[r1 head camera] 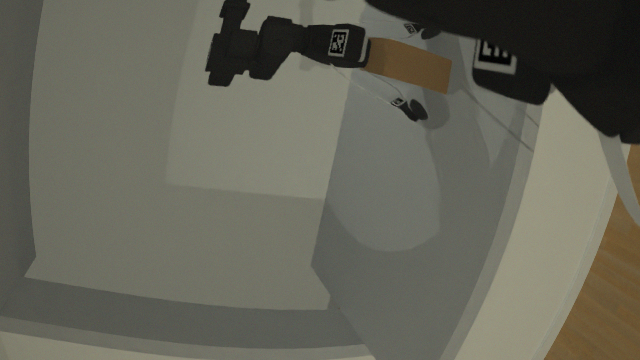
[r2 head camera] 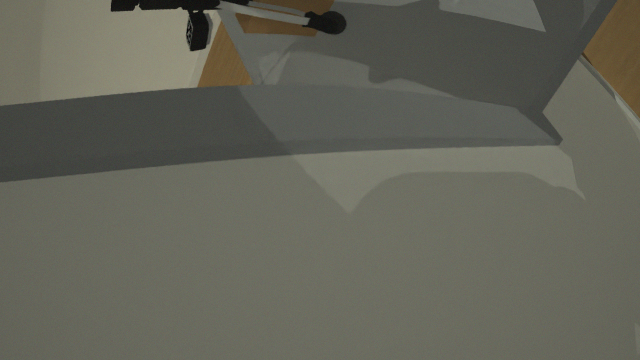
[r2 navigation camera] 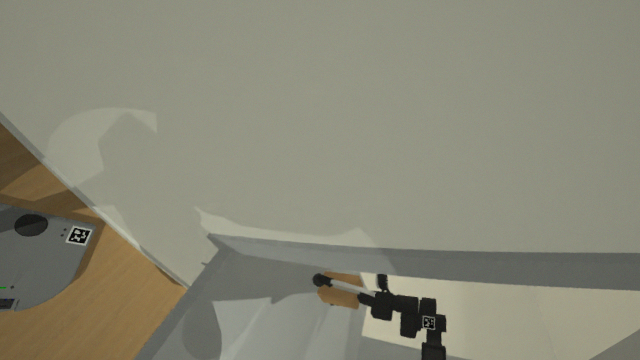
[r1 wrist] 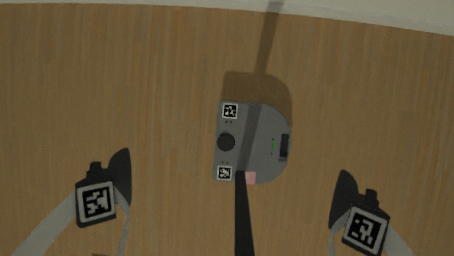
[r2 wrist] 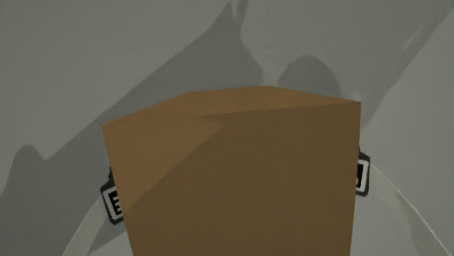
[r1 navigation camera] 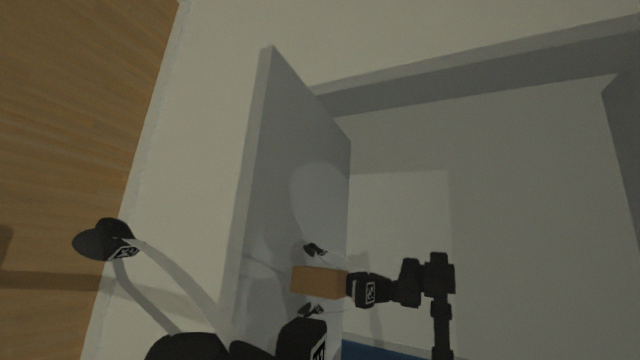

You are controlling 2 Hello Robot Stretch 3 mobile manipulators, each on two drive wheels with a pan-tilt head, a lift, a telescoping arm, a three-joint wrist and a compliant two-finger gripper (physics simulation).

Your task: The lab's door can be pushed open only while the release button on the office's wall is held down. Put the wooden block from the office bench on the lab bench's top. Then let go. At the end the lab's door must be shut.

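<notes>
The wooden block (r1 head camera: 407,64) (r1 navigation camera: 317,281) (r2 head camera: 280,28) (r2 navigation camera: 341,297) (r2 wrist: 240,175) stands upright on a grey ledge (r1 head camera: 380,210) (r1 navigation camera: 305,130) in a wall opening. r2's gripper (r1 head camera: 422,70) (r1 navigation camera: 311,278) (r2 wrist: 235,170) points down over it, palm at the block's top. Its fingers straddle the block; the head and navigation views of r1 show gaps on both sides, so it is open. In the r2 wrist view the block hides the fingertips. r1's gripper (r1 wrist: 231,172) is open and empty above the floor. The lab bench, door and release button cannot be made out.
A grey robot base (r1 wrist: 265,145) (r2 navigation camera: 40,265) stands on the wooden floor (r1 wrist: 165,90). The pale wall (r1 navigation camera: 210,100) (r2 navigation camera: 350,125) surrounds the opening, whose grey frame (r1 navigation camera: 450,80) borders the ledge. A blue surface (r1 navigation camera: 380,351) shows low in the r1 navigation view.
</notes>
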